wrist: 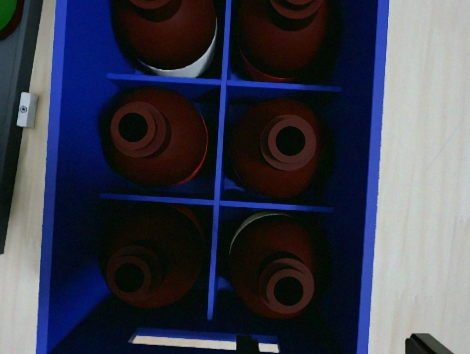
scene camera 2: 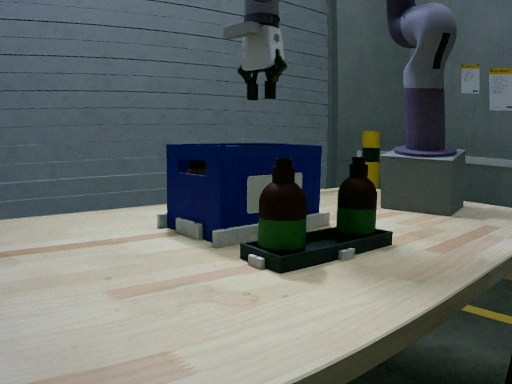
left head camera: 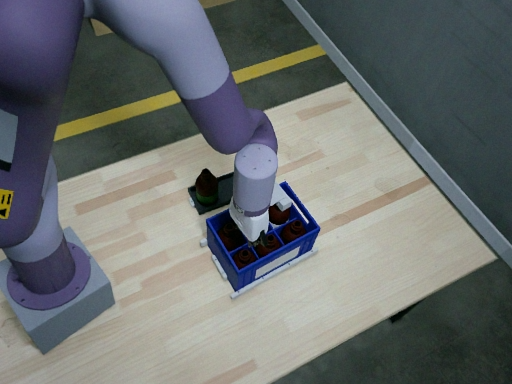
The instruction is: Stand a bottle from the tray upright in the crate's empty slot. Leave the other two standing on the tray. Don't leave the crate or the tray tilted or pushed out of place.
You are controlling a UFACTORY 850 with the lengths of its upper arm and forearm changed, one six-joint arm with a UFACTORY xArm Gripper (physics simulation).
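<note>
The blue crate [left head camera: 218,250] [scene camera 2: 195,200] [wrist: 378,100] stands level on the table. In the wrist view all six compartments hold upright brown bottles, among them a middle-left one [wrist: 165,150], a middle-right one [wrist: 250,165], a lower-left one [wrist: 170,270] and a lower-right one [wrist: 250,255]. The dark tray [left head camera: 226,187] [scene camera 2: 311,259] [wrist: 12,85] lies flat beside the crate. On it stand two upright green-labelled bottles, a nearer one [scene camera 2: 282,205] and a farther one [scene camera 2: 356,200], at opposite ends. My gripper [left head camera: 259,242] [scene camera 2: 261,91] [wrist: 336,345] is open and empty, high above the crate.
Low pale stops, such as a long strip [left head camera: 275,274] and a block [scene camera 2: 189,228], border the crate. Small clips [scene camera 2: 256,261] [wrist: 27,109] sit at the tray's edge. The robot's grey pedestal [left head camera: 70,310] [scene camera 2: 422,182] stands on the same table.
</note>
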